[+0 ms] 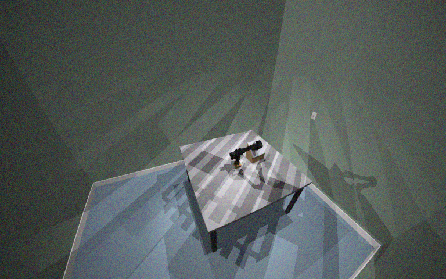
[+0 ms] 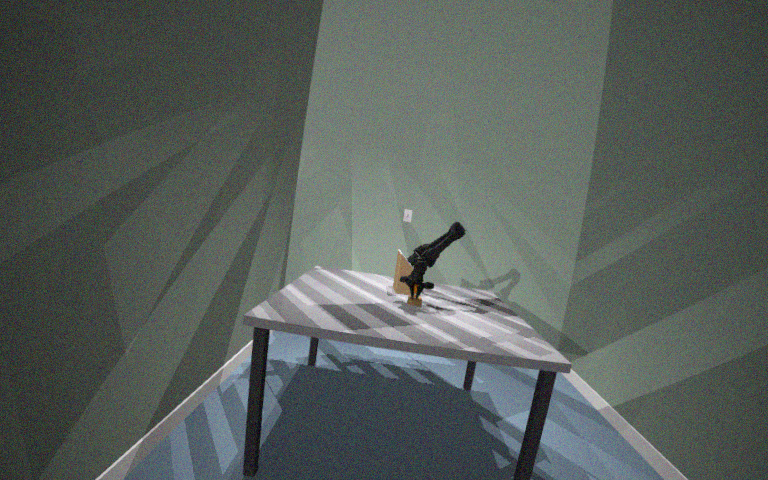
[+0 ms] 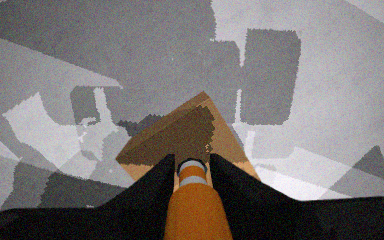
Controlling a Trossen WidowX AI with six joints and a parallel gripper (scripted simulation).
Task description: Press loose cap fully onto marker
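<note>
Now: the holder block 10 mm behind my gripper tip and 20 mm below it. From my gripper tip the other things lie so: orange cap: 10 mm behind, 50 mm above.
</note>
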